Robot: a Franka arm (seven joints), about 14 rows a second.
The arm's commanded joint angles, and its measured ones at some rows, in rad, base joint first. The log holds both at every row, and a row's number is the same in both.
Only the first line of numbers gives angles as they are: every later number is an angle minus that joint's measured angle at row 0.
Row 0, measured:
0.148, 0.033, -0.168, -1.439, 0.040, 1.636, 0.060
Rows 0 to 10, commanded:
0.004, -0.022, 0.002, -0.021, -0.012, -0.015, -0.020
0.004, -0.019, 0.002, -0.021, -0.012, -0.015, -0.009
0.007, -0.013, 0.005, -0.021, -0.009, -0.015, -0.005
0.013, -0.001, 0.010, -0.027, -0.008, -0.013, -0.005
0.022, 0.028, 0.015, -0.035, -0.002, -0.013, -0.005
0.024, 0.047, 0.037, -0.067, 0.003, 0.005, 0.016
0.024, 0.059, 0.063, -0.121, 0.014, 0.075, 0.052
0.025, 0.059, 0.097, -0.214, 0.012, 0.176, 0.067
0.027, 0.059, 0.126, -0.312, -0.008, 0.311, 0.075
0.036, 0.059, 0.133, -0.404, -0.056, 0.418, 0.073
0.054, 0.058, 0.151, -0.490, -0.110, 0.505, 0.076
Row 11, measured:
0.030, 0.092, 0.128, -0.301, -0.034, 0.343, 0.050
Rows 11 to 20, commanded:
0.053, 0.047, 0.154, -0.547, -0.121, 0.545, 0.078
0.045, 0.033, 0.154, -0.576, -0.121, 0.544, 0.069
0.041, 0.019, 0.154, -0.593, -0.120, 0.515, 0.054
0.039, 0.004, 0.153, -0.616, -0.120, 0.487, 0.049
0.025, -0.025, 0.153, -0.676, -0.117, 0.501, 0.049
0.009, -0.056, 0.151, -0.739, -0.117, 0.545, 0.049
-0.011, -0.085, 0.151, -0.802, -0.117, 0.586, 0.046
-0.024, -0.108, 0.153, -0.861, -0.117, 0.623, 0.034
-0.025, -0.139, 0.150, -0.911, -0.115, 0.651, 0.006
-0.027, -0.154, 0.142, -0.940, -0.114, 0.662, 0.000
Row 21, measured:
-0.019, -0.062, 0.146, -0.813, -0.099, 0.602, 0.030
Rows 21 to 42, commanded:
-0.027, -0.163, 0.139, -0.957, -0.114, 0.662, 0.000
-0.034, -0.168, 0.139, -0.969, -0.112, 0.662, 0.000
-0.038, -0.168, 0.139, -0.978, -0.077, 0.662, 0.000
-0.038, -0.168, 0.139, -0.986, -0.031, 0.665, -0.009
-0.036, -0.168, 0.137, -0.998, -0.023, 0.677, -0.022
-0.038, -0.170, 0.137, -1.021, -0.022, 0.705, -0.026
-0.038, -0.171, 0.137, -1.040, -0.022, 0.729, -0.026
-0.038, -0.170, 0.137, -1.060, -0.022, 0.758, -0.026
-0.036, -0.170, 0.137, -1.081, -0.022, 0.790, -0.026
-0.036, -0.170, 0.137, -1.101, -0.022, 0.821, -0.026
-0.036, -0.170, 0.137, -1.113, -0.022, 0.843, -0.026
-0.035, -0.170, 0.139, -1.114, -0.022, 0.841, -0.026
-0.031, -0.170, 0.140, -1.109, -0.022, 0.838, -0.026
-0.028, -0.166, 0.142, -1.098, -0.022, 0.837, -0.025
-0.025, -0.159, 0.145, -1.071, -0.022, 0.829, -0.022
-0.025, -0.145, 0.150, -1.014, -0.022, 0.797, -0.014
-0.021, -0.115, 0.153, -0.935, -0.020, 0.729, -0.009
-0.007, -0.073, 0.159, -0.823, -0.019, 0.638, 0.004
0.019, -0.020, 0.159, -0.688, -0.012, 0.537, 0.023
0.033, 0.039, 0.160, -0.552, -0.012, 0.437, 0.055
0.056, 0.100, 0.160, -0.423, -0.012, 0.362, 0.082
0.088, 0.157, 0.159, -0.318, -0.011, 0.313, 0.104
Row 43, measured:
0.034, -0.026, 0.162, -0.618, -0.030, 0.454, 0.051
